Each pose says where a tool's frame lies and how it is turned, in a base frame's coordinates. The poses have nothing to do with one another.
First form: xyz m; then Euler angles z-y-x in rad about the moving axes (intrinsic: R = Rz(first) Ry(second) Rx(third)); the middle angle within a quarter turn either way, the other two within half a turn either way.
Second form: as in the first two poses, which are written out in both.
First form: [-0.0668, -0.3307, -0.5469, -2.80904, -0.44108, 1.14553]
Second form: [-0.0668, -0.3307, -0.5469, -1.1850, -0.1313, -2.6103]
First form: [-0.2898, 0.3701, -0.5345, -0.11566, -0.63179, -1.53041]
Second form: [-0.2898, 0.3701, -0.5345, -1.5381, 0.0918, -0.6352]
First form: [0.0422, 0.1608, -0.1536, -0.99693, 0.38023, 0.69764]
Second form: [0.0422, 0.1608, -0.1536, 0.6902, -0.3953, -0.9929]
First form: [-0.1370, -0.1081, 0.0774, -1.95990, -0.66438, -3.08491]
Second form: [-0.1370, -0.1081, 0.0774, 2.4968, -0.1821, 1.8794]
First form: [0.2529, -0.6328, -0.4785, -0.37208, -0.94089, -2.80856]
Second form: [0.2529, -0.6328, -0.4785, -3.0933, 0.9796, 0.1758]
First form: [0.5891, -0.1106, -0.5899, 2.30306, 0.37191, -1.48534]
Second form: [0.5891, -0.1106, -0.5899, 1.4478, -0.8659, -2.8624]
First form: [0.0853, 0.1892, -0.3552, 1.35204, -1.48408, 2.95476]
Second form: [0.0853, 0.1892, -0.3552, -1.6635, 0.4047, -1.5503]
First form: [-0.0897, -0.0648, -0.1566, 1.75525, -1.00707, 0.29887]
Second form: [-0.0897, -0.0648, -0.1566, 0.9668, 0.4529, 1.6800]
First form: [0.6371, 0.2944, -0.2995, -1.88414, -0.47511, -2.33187]
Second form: [0.6371, 0.2944, -0.2995, 2.4352, 0.6330, 1.9177]
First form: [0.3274, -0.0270, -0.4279, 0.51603, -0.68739, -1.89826]
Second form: [0.3274, -0.0270, -0.4279, -1.8335, -0.2939, -0.7921]
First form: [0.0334, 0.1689, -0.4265, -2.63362, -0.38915, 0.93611]
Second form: [0.0334, 0.1689, -0.4265, -0.9772, -0.1964, -2.5397]
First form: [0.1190, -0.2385, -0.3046, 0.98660, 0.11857, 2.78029]
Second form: [0.1190, -0.2385, -0.3046, 2.8417, 0.2360, -0.9725]
